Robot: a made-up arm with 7 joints.
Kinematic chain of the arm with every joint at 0, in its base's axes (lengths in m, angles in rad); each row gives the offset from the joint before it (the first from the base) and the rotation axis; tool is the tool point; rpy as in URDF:
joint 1: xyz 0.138 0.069 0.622 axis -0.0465 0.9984 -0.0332
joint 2: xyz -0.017 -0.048 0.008 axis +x
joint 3: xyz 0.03 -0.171 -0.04 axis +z
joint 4: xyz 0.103 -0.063 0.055 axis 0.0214 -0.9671 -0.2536
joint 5: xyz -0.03 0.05 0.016 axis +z
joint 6: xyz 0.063 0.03 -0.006 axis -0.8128 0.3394 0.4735
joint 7: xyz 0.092 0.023 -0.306 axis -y
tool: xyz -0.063 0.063 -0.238 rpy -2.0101 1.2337 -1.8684
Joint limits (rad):
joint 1: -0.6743..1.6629
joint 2: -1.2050..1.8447
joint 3: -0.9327..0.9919
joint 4: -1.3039..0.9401
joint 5: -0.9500..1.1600
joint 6: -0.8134..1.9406
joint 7: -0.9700..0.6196
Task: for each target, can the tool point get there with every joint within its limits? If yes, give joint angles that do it. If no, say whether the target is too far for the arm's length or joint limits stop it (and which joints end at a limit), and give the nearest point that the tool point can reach.
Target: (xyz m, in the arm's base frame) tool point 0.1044 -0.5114 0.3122
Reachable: yes | joints 1.1491 -0.5485 0.1662 -0.7121 0.9069 1.4781 0.1263
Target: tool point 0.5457 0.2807 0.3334
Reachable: yes | joints 0.3567 1.2252 0.1078 0.7573 -0.4181 -0.0801 -0.4672
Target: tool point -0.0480 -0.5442 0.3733
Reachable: yes | joints 0.2371 0.4333 0.0911 -0.2961 -0.5831 1.6235 -0.1832
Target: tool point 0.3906 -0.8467 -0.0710
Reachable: no: too far | nearest point 0.3318 -0.6445 0.0923 | short by 0.266 m
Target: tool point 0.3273 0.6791 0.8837
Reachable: no: joint limits stop it (at a limit: joint 1, joint 2, joint 6) | nearest point 0.3265 0.5891 0.8403 | short by 0.100 m
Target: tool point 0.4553 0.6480 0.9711
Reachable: no: joint limits stop it (at a limit: joint 1, joint 2, joint 6) | nearest point 0.4327 0.5429 0.9017 | short by 0.128 m
